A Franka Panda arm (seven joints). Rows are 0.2 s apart.
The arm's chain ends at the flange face. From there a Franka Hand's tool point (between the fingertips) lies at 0.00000 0.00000 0.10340 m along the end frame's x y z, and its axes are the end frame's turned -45 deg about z.
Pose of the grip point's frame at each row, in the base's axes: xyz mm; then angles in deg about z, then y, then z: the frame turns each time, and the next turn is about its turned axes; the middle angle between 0 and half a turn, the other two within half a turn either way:
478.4 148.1 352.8 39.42 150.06 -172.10
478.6 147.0 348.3 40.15 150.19 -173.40
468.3 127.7 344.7 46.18 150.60 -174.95
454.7 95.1 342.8 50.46 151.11 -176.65
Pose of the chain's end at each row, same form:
438.5 115.3 442.4 39.42 150.06 -127.10
439.3 113.9 438.0 40.15 150.19 -128.40
433.2 91.1 434.8 46.18 150.60 -129.95
422.9 56.6 433.3 50.46 151.11 -131.65

